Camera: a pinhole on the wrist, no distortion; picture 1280 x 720 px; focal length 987.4 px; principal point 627.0 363.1 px. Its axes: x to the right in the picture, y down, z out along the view. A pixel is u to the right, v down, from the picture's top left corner.
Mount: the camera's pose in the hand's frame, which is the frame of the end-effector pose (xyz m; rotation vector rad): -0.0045 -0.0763 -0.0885 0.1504 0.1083 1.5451
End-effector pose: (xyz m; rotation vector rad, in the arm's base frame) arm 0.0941 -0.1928 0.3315 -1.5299 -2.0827 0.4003
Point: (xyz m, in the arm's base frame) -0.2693 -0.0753 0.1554
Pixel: 485.2 189.2
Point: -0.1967 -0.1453 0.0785
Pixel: 639.6 407.2
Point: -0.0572 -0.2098 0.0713
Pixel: 879.9 635.7
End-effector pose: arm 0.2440 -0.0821 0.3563 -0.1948 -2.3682 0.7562
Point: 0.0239 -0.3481 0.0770
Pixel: 700.1 637.1
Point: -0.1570 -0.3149 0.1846
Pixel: 659.8 256.4
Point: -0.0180 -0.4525 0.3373
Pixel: 205.1 331.8
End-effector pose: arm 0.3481 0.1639 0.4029 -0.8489 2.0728 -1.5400
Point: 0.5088 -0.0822 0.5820
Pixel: 105.7 323.1
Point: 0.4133 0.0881 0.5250
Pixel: 191.9 433.8
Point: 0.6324 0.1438 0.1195
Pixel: outside the picture
